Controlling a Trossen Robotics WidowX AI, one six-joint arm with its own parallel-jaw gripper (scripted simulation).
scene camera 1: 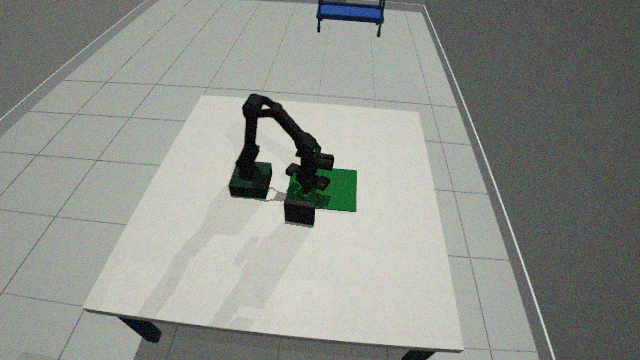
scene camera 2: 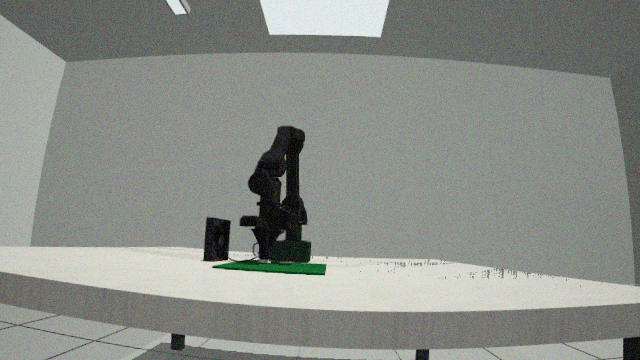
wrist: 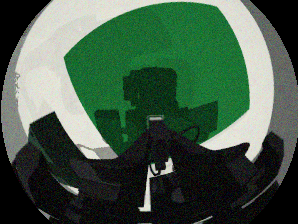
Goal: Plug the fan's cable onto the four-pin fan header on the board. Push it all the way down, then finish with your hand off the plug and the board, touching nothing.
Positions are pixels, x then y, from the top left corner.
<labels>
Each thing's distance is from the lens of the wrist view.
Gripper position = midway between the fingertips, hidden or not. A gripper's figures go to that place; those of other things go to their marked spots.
my gripper [wrist: 157, 132]: 10 cm
small black plug [wrist: 160, 141]: 8 cm
green board [wrist: 190, 69]: 12 cm
The marked spots on the small black plug and the green board are 10 cm apart.
</labels>
